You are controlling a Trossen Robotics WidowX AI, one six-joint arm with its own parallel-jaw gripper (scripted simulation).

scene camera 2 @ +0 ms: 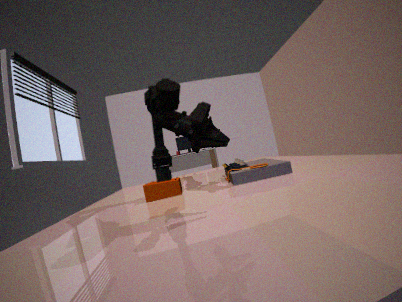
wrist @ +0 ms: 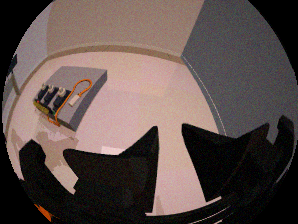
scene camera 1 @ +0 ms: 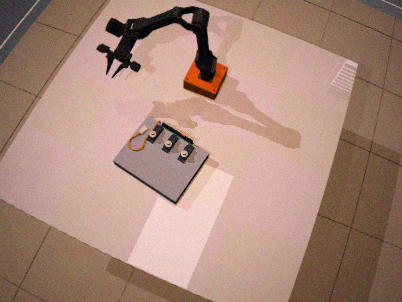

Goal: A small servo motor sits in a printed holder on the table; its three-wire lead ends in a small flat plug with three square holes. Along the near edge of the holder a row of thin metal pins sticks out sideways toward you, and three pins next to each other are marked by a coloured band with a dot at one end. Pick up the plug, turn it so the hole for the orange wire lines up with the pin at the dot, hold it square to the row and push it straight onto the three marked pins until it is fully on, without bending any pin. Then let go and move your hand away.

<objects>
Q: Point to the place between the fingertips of the gripper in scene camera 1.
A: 109,76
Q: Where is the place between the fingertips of the gripper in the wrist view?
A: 169,129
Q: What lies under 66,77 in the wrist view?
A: A grey holder.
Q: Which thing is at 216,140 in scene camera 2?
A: The gripper.
</objects>
